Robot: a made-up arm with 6 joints. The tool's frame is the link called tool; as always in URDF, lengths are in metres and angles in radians. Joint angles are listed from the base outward.
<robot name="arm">
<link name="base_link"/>
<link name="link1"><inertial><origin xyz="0.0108 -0.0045 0.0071"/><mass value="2.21"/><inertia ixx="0.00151" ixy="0" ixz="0" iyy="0.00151" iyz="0" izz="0.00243"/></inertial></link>
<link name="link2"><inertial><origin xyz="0.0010 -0.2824 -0.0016"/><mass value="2.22"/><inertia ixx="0.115" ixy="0" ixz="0" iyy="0.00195" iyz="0" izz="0.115"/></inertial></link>
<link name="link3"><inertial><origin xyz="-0.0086 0.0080 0.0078"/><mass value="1.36"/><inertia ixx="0.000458" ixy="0" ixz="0" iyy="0.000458" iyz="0" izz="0.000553"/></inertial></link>
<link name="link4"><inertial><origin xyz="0.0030 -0.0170 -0.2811"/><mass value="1.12"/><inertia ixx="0.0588" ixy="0" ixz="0" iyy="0.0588" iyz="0" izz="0.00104"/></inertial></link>
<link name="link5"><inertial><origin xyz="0.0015 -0.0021 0.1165"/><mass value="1.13"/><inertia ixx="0.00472" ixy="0" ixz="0" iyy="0.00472" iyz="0" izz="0.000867"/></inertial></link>
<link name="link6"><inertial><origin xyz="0.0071 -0.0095 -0.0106"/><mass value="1.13"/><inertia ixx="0.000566" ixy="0" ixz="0" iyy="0.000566" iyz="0" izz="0.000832"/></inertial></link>
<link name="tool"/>
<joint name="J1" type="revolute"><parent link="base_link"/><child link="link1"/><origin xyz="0 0 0.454" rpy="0 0 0"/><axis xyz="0 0 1"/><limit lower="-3.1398" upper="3.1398"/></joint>
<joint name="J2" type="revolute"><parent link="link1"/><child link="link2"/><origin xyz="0 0 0" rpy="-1.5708 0 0"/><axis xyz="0 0 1"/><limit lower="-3.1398" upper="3.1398"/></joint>
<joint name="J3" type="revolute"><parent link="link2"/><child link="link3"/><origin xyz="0 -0.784 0" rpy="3.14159 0 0"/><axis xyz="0 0 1"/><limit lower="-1.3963" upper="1.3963"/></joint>
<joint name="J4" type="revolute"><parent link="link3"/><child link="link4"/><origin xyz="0 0 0" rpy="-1.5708 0 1.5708"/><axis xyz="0 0 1"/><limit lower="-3.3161" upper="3.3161"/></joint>
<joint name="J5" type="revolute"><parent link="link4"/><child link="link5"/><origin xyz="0 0 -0.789" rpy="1.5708 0 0"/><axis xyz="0 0 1"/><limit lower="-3.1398" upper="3.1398"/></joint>
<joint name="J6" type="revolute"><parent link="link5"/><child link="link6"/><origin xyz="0 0 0.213" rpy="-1.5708 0 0"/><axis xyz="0 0 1"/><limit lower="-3.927" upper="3.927"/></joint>
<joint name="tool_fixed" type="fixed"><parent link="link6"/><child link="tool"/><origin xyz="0 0 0" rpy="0 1.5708 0"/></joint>
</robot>
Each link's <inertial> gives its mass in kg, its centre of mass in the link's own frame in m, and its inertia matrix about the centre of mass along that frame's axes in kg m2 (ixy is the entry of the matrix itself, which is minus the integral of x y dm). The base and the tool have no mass. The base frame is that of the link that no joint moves.
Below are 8 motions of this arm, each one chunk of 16 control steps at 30 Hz.
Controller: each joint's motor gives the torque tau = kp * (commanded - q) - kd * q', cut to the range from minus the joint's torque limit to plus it. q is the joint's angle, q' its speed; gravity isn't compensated. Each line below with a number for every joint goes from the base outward.
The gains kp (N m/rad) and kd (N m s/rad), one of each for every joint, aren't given. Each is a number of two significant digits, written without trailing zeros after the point. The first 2 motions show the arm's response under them.
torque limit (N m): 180 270 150 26 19 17
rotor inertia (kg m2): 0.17 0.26 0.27 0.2 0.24 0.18
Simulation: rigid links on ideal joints. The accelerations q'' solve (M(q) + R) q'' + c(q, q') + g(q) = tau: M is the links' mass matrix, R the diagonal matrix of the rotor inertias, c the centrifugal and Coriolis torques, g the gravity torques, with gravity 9.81 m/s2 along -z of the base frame. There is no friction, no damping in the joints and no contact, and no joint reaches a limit. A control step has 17 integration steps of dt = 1/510 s. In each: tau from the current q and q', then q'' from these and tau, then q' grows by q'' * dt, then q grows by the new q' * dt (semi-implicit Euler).
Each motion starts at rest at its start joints. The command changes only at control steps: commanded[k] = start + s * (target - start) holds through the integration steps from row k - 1 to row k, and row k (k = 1, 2, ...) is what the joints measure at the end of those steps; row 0 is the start. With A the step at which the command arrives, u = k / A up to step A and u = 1 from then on. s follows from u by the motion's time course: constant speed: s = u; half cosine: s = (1 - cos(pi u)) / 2; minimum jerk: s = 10 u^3 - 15 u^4 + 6 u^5; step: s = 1 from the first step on.
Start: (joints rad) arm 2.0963 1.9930 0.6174 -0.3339 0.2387 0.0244
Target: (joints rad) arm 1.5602 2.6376 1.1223 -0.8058 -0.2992 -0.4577
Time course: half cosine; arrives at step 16
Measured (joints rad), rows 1 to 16:
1: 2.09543 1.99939 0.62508 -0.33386 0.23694 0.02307
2: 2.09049 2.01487 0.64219 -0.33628 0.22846 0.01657
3: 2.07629 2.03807 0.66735 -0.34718 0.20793 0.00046
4: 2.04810 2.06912 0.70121 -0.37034 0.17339 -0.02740
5: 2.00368 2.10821 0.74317 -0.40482 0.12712 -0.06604
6: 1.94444 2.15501 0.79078 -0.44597 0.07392 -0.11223
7: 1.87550 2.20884 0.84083 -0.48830 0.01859 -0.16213
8: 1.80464 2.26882 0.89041 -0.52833 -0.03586 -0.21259
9: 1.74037 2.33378 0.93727 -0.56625 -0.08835 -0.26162
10: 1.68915 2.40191 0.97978 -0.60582 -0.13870 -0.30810
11: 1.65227 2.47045 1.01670 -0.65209 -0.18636 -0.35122
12: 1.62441 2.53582 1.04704 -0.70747 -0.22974 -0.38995
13: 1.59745 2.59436 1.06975 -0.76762 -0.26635 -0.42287
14: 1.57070 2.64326 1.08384 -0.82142 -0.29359 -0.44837
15: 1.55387 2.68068 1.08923 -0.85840 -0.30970 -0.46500
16: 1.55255 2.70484 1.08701 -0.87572 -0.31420 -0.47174
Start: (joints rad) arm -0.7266 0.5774 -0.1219 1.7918 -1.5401 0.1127
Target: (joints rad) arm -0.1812 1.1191 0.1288 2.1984 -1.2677 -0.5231
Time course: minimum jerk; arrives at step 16
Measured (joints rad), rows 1 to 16:
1: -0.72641 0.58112 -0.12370 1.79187 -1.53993 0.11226
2: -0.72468 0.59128 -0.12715 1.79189 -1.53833 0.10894
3: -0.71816 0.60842 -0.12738 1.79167 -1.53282 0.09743
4: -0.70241 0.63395 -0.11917 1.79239 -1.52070 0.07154
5: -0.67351 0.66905 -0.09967 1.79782 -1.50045 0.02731
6: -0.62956 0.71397 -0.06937 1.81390 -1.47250 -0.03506
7: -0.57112 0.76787 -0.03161 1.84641 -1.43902 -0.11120
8: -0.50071 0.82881 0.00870 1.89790 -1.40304 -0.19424
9: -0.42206 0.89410 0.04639 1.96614 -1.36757 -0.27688
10: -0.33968 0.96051 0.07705 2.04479 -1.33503 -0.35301
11: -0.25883 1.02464 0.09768 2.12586 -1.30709 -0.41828
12: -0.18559 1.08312 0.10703 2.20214 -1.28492 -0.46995
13: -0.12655 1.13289 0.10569 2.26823 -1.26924 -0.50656
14: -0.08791 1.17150 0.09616 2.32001 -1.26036 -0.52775
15: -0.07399 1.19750 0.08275 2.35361 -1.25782 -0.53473
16: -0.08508 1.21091 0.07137 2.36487 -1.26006 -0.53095
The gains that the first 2 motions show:
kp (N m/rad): 1200 1300 830 110 160 110
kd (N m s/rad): 16 46 18 2.1 2.4 2.2
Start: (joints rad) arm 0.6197 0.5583 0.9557 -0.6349 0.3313 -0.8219
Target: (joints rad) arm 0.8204 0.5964 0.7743 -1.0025 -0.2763 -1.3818
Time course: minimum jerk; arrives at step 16
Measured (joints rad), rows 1 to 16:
1: 0.61955 0.56041 0.95306 -0.63555 0.33091 -0.82223
2: 0.61955 0.56590 0.94633 -0.63922 0.32734 -0.82517
3: 0.62094 0.57346 0.93627 -0.64842 0.31481 -0.83554
4: 0.62555 0.58169 0.92301 -0.66490 0.28707 -0.85866
5: 0.63525 0.58952 0.90668 -0.68959 0.24082 -0.89779
6: 0.65138 0.59657 0.88773 -0.72268 0.17744 -0.95255
7: 0.67425 0.60294 0.86689 -0.76369 0.10236 -1.01914
8: 0.70298 0.60905 0.84492 -0.81159 0.02274 -1.09179
9: 0.73554 0.61529 0.82260 -0.86465 -0.05479 -1.16447
10: 0.76909 0.62192 0.80073 -0.92033 -0.12532 -1.23205
11: 0.80049 0.62888 0.78024 -0.97503 -0.18566 -1.29065
12: 0.82681 0.63587 0.76220 -1.02424 -0.23367 -1.33757
13: 0.84579 0.64237 0.74774 -1.06312 -0.26773 -1.37108
14: 0.85610 0.64777 0.73782 -1.08753 -0.28703 -1.39057
15: 0.85750 0.65146 0.73291 -1.09525 -0.29236 -1.39699
16: 0.85094 0.65291 0.73259 -1.08683 -0.28713 -1.39339

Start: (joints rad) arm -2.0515 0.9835 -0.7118 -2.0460 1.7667 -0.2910
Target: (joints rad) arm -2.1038 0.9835 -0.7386 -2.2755 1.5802 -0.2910
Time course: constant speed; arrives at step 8
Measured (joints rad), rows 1 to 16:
1: -2.05427 0.98921 -0.71069 -2.05380 1.75885 -0.29120
2: -2.06183 0.99953 -0.71002 -2.07714 1.73594 -0.29172
3: -2.07205 1.00787 -0.71207 -2.11377 1.70188 -0.29231
4: -2.08144 1.01165 -0.71635 -2.15593 1.66619 -0.29267
5: -2.08800 1.01143 -0.72113 -2.19602 1.63670 -0.29265
6: -2.09226 1.00920 -0.72507 -2.23023 1.61537 -0.29236
7: -2.09630 1.00684 -0.72800 -2.25878 1.59876 -0.29200
8: -2.10188 1.00539 -0.73053 -2.28413 1.58155 -0.29178
9: -2.10672 1.00499 -0.73165 -2.30102 1.56800 -0.29176
10: -2.10779 1.00521 -0.73057 -2.30369 1.56511 -0.29186
11: -2.10569 1.00561 -0.72876 -2.29528 1.57154 -0.29201
12: -2.10293 1.00597 -0.72806 -2.28320 1.58081 -0.29214
13: -2.10166 1.00624 -0.72916 -2.27378 1.58659 -0.29219
14: -2.10231 1.00646 -0.73131 -2.26964 1.58643 -0.29217
15: -2.10386 1.00663 -0.73315 -2.27006 1.58211 -0.29210
16: -2.10497 1.00672 -0.73371 -2.27293 1.57739 -0.29203

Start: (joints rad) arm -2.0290 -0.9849 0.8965 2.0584 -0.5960 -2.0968
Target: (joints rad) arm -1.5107 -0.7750 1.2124 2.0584 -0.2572 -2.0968
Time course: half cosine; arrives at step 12
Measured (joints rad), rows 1 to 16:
1: -2.02741 -0.98771 0.89650 2.06152 -0.59427 -2.09688
2: -2.01926 -0.98957 0.90863 2.07324 -0.58540 -2.09695
3: -1.99783 -0.98611 0.93877 2.09459 -0.56331 -2.09664
4: -1.95797 -0.97769 0.98131 2.11945 -0.52611 -2.09576
5: -1.89799 -0.96538 1.02938 2.13705 -0.47736 -2.09451
6: -1.82002 -0.94979 1.07890 2.13717 -0.42398 -2.09343
7: -1.72965 -0.93170 1.12737 2.11492 -0.37295 -2.09300
8: -1.63503 -0.91241 1.17205 2.07261 -0.32902 -2.09343
9: -1.54568 -0.89335 1.20970 2.01835 -0.29424 -2.09454
10: -1.47120 -0.87539 1.23716 1.96298 -0.26904 -2.09594
11: -1.42013 -0.85896 1.25201 1.91693 -0.25353 -2.09719
12: -1.39898 -0.84452 1.25298 1.88827 -0.24821 -2.09804
13: -1.40971 -0.83165 1.24382 1.88424 -0.25188 -2.09841
14: -1.44651 -0.81939 1.23265 1.91229 -0.25941 -2.09834
15: -1.49643 -0.80842 1.22466 1.97420 -0.26449 -2.09778
16: -1.54388 -0.80026 1.22014 2.05923 -0.26405 -2.09670

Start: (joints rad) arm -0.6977 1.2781 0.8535 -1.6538 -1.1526 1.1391
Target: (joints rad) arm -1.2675 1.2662 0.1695 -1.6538 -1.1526 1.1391
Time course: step
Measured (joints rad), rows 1 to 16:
1: -0.71646 1.25114 0.76415 -1.68952 -1.15343 1.14072
2: -0.77298 1.20300 0.54982 -1.76701 -1.15546 1.14401
3: -0.87727 1.18225 0.29048 -1.83954 -1.15759 1.14606
4: -1.04234 1.23147 0.11958 -1.84880 -1.15811 1.14300
5: -1.25831 1.32036 0.07772 -1.77074 -1.15531 1.13613
6: -1.45142 1.39099 0.11750 -1.60926 -1.14874 1.13057
7: -1.58873 1.41348 0.16160 -1.44529 -1.14216 1.12945
8: -1.67454 1.39201 0.17715 -1.33278 -1.13950 1.13226
9: -1.71226 1.34805 0.17303 -1.27441 -1.14161 1.13634
10: -1.70444 1.30398 0.16892 -1.26891 -1.14624 1.13923
11: -1.65274 1.27335 0.17567 -1.31284 -1.15000 1.14008
12: -1.55858 1.25944 0.19307 -1.40090 -1.15071 1.13960
13: -1.42194 1.25875 0.21568 -1.50712 -1.14871 1.13910
14: -1.26205 1.26474 0.23758 -1.61205 -1.14725 1.13966
15: -1.12492 1.27035 0.24493 -1.73611 -1.14998 1.14115
16: -1.03081 1.27330 0.22745 -1.85796 -1.15614 1.14203

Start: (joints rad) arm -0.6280 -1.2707 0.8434 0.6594 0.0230 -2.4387
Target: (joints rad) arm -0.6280 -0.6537 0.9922 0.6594 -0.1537 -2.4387
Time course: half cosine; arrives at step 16
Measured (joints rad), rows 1 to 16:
1: -0.62793 -1.27426 0.84250 0.65831 0.02229 -2.43874
2: -0.62762 -1.27787 0.85022 0.65719 0.01916 -2.43879
3: -0.62700 -1.27540 0.87065 0.66185 0.01220 -2.43870
4: -0.62627 -1.26456 0.89801 0.67668 0.00106 -2.43836
5: -0.62591 -1.24390 0.92587 0.70004 -0.01355 -2.43779
6: -0.62649 -1.21190 0.95081 0.72488 -0.03037 -2.43716
7: -0.62845 -1.16760 0.97136 0.74314 -0.04816 -2.43668
8: -0.63174 -1.11126 0.98649 0.74985 -0.06606 -2.43651
9: -0.63575 -1.04444 0.99543 0.74463 -0.08357 -2.43671
10: -0.63924 -0.96989 0.99794 0.73042 -0.10036 -2.43725
11: -0.64061 -0.89127 0.99456 0.71092 -0.11611 -2.43799
12: -0.63829 -0.81301 0.98641 0.68849 -0.13032 -2.43872
13: -0.63169 -0.73987 0.97493 0.66342 -0.14238 -2.43928
14: -0.62257 -0.67645 0.96160 0.63501 -0.15168 -2.43952
15: -0.61539 -0.62658 0.94773 0.60397 -0.15770 -2.43947
16: -0.61421 -0.59303 0.93455 0.57465 -0.16004 -2.43933

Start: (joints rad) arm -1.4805 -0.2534 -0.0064 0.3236 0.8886 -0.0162
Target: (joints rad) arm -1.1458 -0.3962 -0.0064 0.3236 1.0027 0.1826
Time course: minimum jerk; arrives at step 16
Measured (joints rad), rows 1 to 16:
1: -1.48016 -0.25432 -0.01217 0.32125 0.88877 -0.01604
2: -1.47725 -0.25520 -0.02252 0.31156 0.88964 -0.01493
3: -1.46795 -0.25520 -0.03118 0.29426 0.89214 -0.01135
4: -1.44948 -0.25559 -0.03664 0.27459 0.89729 -0.00345
5: -1.42171 -0.25841 -0.04001 0.25966 0.90570 0.01004
6: -1.38664 -0.26520 -0.04229 0.25394 0.91723 0.02919
7: -1.34714 -0.27661 -0.04336 0.25749 0.93107 0.05281
8: -1.30606 -0.29239 -0.04256 0.26723 0.94596 0.07886
9: -1.26596 -0.31163 -0.03953 0.27938 0.96068 0.10509
10: -1.22920 -0.33292 -0.03471 0.29115 0.97420 0.12949
11: -1.19793 -0.35451 -0.02910 0.30108 0.98582 0.15055
12: -1.17374 -0.37454 -0.02376 0.30861 0.99505 0.16728
13: -1.15731 -0.39129 -0.01950 0.31356 1.00159 0.17912
14: -1.14832 -0.40345 -0.01676 0.31590 1.00531 0.18596
15: -1.14551 -0.41036 -0.01572 0.31572 1.00639 0.18818
16: -1.14640 -0.41221 -0.01638 0.31315 1.00545 0.18691

